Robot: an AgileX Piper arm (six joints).
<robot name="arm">
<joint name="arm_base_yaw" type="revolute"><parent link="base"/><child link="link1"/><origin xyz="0 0 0.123"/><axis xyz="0 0 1"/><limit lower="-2.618" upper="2.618"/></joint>
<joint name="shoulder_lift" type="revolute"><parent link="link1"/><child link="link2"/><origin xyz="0 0 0"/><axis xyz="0 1 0"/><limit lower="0" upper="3.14"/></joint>
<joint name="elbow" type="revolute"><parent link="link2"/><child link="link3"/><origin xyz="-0.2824 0 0.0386"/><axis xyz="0 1 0"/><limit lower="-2.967" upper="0"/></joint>
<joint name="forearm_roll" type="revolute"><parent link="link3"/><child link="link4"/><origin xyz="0.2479 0 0.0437"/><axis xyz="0.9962 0 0.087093"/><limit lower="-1.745" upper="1.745"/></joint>
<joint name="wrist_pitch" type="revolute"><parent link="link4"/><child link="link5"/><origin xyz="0 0 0"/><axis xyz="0 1 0"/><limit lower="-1.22" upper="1.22"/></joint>
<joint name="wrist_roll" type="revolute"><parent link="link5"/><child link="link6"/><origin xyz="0.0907 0 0.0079"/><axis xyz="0.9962 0 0.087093"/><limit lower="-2.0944" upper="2.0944"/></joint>
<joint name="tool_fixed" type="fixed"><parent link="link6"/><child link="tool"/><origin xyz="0 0 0" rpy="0 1.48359 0"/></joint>
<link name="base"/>
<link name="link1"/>
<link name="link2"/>
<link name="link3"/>
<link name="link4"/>
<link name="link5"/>
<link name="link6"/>
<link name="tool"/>
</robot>
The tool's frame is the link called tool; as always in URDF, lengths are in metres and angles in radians.
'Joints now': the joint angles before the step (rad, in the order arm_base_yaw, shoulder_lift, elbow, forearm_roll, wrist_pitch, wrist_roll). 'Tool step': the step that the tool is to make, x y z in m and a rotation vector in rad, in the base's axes. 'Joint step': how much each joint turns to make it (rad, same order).
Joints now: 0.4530, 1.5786, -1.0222, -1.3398, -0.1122, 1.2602
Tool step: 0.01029, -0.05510, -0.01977, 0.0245, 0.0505, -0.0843
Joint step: -0.1859, -0.0061, 0.0823, 0.0408, -0.1145, -0.0552
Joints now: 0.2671, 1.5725, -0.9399, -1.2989, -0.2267, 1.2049
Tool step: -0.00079, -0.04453, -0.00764, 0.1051, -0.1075, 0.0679
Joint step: -0.2009, 0.0018, 0.0883, 0.1758, -0.3318, -0.2716
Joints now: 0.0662, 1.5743, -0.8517, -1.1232, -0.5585, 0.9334
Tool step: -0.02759, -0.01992, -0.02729, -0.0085, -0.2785, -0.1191
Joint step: -0.0372, 0.0000, 0.2463, 0.5688, -0.3095, -0.6774
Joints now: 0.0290, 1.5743, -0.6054, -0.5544, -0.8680, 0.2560
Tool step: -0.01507, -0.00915, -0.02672, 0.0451, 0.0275, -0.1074
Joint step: 0.0000, 0.0364, 0.1136, 0.1739, -0.0995, -0.0976
